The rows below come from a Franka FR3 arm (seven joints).
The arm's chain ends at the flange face. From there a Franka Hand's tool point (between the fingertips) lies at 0.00 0.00 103.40 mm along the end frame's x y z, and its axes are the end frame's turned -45 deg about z.
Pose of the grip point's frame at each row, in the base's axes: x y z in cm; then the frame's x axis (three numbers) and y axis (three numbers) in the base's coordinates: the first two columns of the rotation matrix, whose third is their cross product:
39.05, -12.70, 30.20, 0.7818, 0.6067, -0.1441, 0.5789, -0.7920, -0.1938
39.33, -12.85, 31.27, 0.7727, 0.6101, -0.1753, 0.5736, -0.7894, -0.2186
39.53, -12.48, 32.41, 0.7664, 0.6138, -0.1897, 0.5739, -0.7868, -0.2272
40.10, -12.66, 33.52, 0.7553, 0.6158, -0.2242, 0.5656, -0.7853, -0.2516
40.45, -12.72, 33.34, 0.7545, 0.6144, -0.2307, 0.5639, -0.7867, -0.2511
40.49, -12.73, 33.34, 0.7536, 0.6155, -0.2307, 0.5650, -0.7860, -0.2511
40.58, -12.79, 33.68, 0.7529, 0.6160, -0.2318, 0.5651, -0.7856, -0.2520
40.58, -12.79, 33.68, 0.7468, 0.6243, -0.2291, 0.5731, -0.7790, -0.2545
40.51, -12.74, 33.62, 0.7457, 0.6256, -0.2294, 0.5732, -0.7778, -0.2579
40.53, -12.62, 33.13, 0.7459, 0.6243, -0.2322, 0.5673, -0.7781, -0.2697
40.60, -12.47, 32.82, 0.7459, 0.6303, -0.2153, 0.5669, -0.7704, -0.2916
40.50, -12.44, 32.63, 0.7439, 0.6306, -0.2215, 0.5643, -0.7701, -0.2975
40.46, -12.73, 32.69, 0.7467, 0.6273, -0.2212, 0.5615, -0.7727, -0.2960
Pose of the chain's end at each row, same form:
41.45, -13.40, 40.23, 0.9622, -0.1310, -0.2389, -0.1435, -0.9890, -0.0351
42.14, -13.56, 41.20, 0.9520, -0.1268, -0.2785, -0.1408, -0.9896, -0.0306
42.52, -13.15, 42.29, 0.9477, -0.1223, -0.2948, -0.1361, -0.9904, -0.0265
43.52, -13.31, 43.25, 0.9340, -0.1199, -0.3364, -0.1341, -0.9907, -0.0194
43.92, -13.33, 43.06, 0.9322, -0.1218, -0.3407, -0.1348, -0.9907, -0.0144
43.96, -13.34, 43.06, 0.9324, -0.1206, -0.3407, -0.1334, -0.9910, -0.0144
44.07, -13.40, 43.40, 0.9320, -0.1199, -0.3421, -0.1328, -0.9911, -0.0143
44.07, -13.40, 43.39, 0.9333, -0.1094, -0.3420, -0.1228, -0.9923, -0.0180
44.02, -13.37, 43.33, 0.9326, -0.1076, -0.3446, -0.1220, -0.9924, -0.0202
44.14, -13.34, 42.79, 0.9286, -0.1088, -0.3549, -0.1263, -0.9916, -0.0265
44.22, -13.46, 42.46, 0.9283, -0.0991, -0.3584, -0.1266, -0.9904, -0.0540
44.20, -13.44, 42.23, 0.9250, -0.0986, -0.3670, -0.1270, -0.9904, -0.0537
44.15, -13.73, 42.30, 0.9250, -0.1028, -0.3657, -0.1310, -0.9899, -0.0529

